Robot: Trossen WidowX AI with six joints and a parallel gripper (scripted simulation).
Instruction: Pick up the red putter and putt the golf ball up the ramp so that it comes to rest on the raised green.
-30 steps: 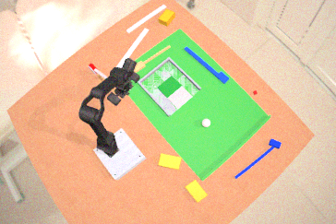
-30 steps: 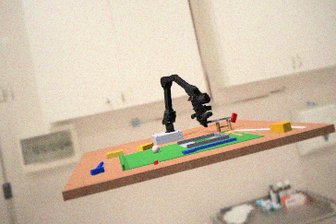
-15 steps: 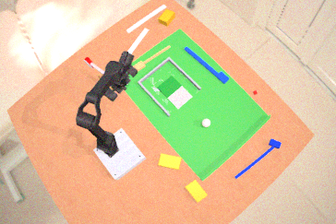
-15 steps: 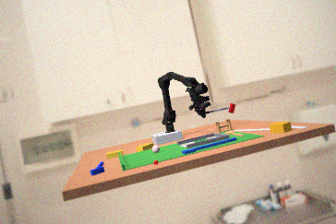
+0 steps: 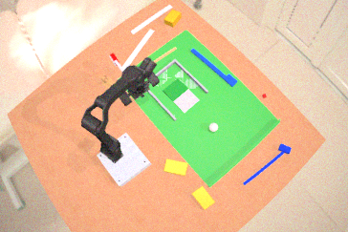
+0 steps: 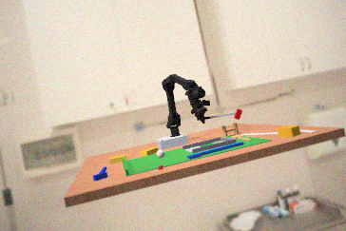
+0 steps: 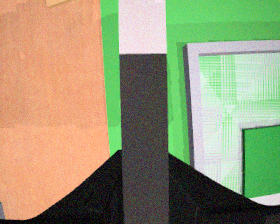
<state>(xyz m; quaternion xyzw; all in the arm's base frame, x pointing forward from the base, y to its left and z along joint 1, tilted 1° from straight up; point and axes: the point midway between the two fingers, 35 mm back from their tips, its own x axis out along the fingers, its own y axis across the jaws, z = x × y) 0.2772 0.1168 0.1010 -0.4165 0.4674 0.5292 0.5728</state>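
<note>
Now: the red putter 12 cm to the left of my gripper tip, 2 cm above it and 1 cm ahead of it. The rest, counted from my gripper tip: wooden gate: 19 cm to the left, 9 cm below, 6 cm behind; then green mat: 20 cm ahead, 18 cm to the right, 12 cm below; then white golf ball: 34 cm to the right, 15 cm ahead, 10 cm below.
</note>
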